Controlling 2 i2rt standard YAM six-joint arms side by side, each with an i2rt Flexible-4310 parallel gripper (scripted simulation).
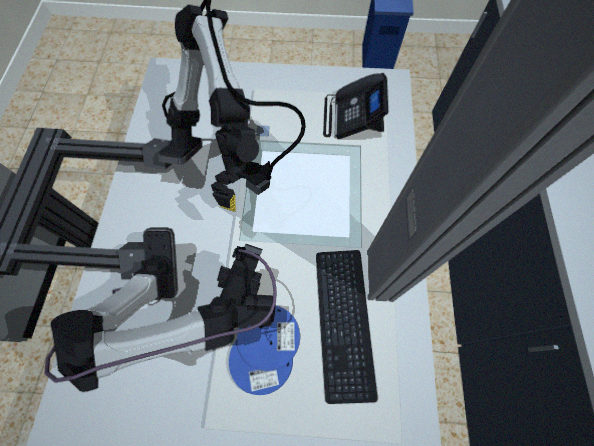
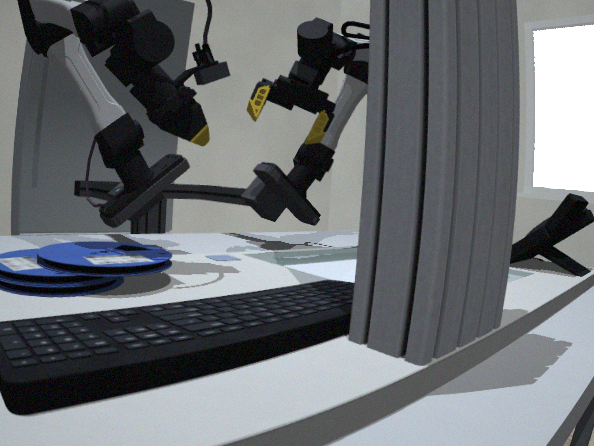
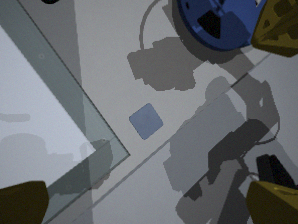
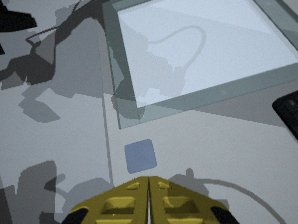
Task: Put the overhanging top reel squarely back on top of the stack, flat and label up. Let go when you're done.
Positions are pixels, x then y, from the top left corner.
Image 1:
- my left gripper: 246,202
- my right gripper: 246,260
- reel: 254,347
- reel: 253,381
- grey column: 525,80
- glass-bordered mat: 314,198
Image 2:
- my left gripper: 280,131
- my right gripper: 206,143
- reel: 91,258
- grey column: 459,245
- glass-bordered mat: 333,264
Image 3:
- my left gripper: 148,189
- my right gripper: 252,43
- glass-bordered mat: 61,138
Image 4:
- my right gripper: 148,184
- glass-bordered mat: 161,65
